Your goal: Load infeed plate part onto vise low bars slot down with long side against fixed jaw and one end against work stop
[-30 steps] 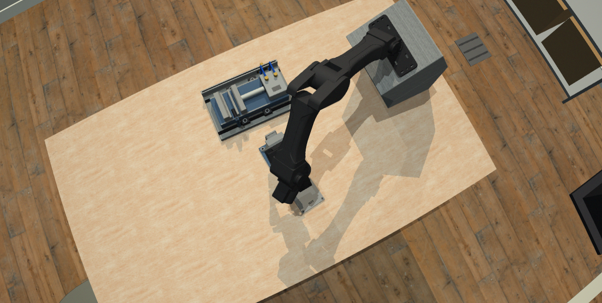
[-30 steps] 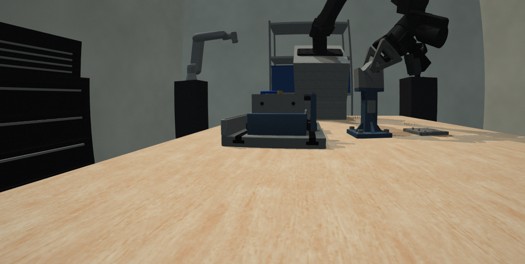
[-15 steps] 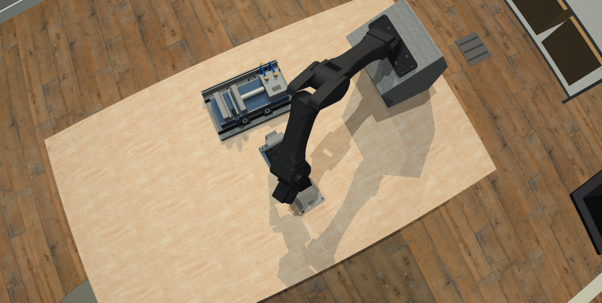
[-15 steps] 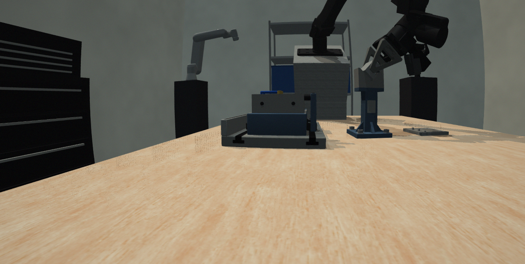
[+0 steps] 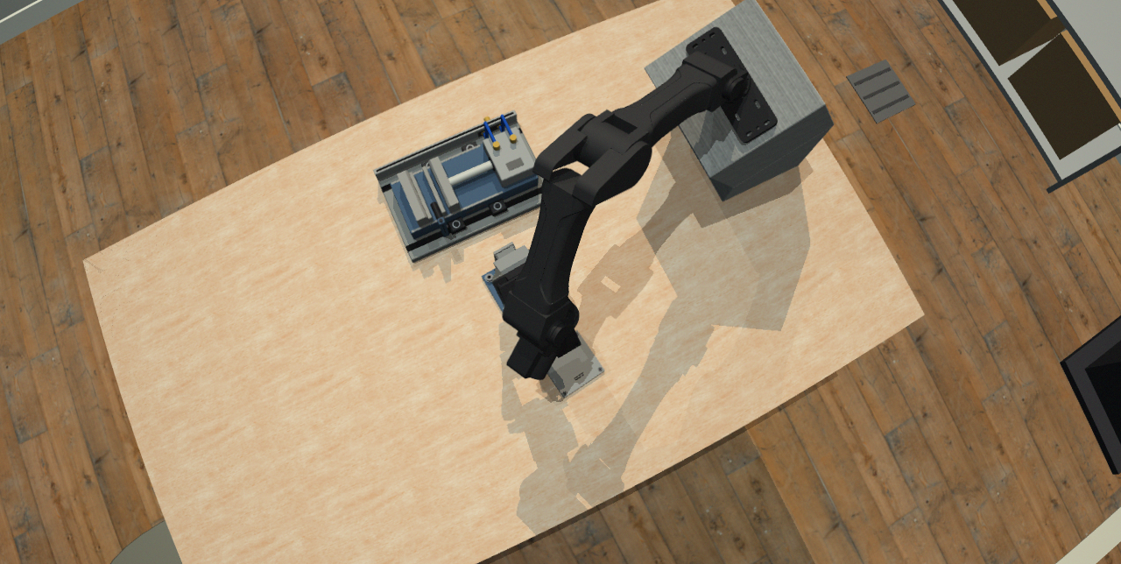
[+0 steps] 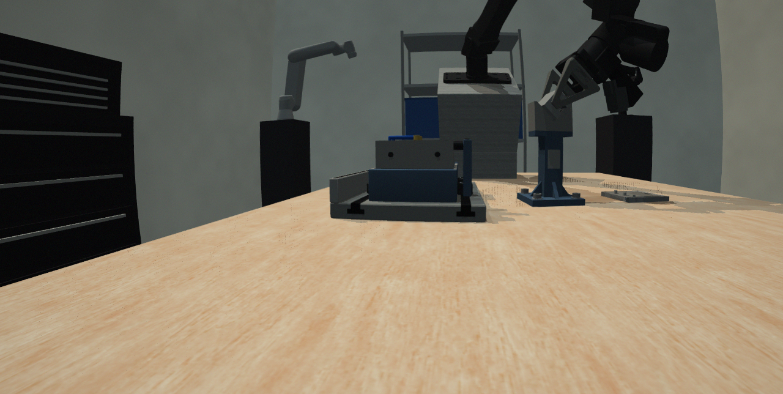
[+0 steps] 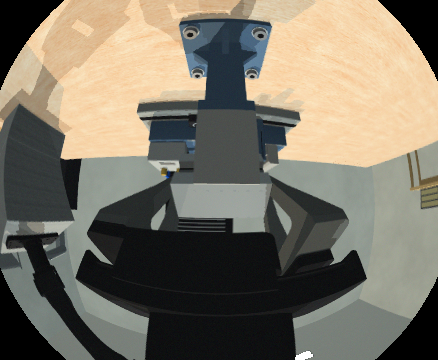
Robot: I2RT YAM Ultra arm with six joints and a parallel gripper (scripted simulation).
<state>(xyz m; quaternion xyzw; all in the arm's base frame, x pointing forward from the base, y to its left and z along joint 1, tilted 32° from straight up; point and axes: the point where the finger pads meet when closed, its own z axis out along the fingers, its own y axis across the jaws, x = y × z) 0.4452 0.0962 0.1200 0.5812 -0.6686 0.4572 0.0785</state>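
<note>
The part is 1 cm to the left of my hand and 1 cm below it. From my hand the other things lie so: work stop rod (8 cm ahead, 17 cm to the right, 7 cm below); air cylinder (8 cm behind, 21 cm to the right, 8 cm below); infeed plate (3 cm behind, 18 cm to the left, 16 cm below).
</note>
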